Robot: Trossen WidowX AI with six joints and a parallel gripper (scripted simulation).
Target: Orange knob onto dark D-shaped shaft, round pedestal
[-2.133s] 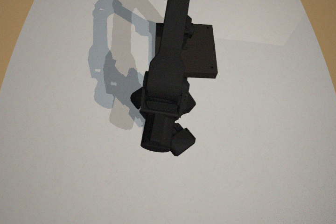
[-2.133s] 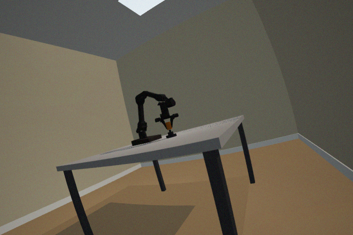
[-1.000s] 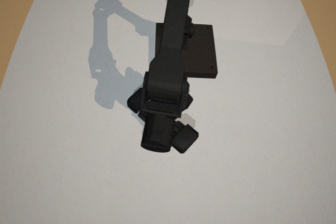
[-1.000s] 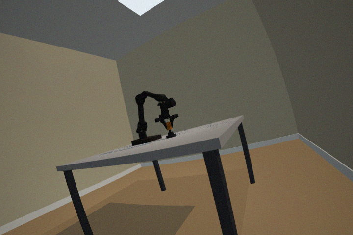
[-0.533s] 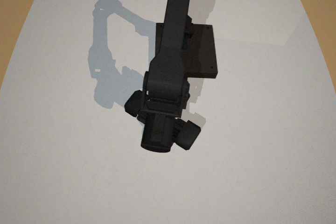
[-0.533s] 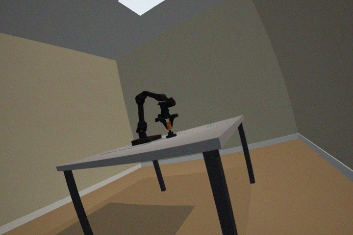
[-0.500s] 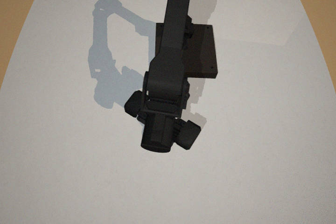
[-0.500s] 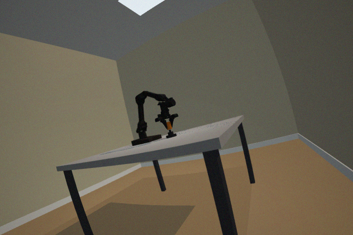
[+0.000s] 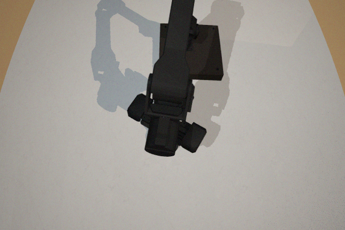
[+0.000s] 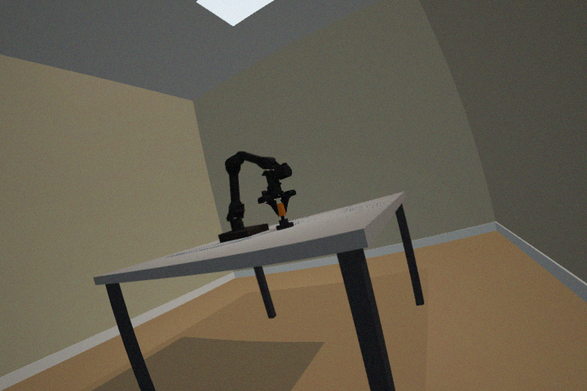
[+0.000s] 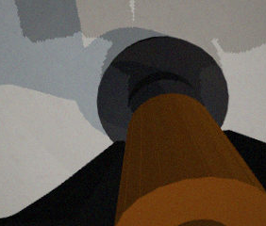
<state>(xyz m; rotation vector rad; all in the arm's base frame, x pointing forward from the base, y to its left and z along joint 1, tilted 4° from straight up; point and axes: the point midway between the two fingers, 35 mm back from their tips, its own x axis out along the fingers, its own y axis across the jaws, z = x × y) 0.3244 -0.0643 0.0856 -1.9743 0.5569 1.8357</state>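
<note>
Now: gripper tip 2 cm below the orange knob. The rest, counted from my gripper tip: round dark pedestal (4 cm below).
</note>
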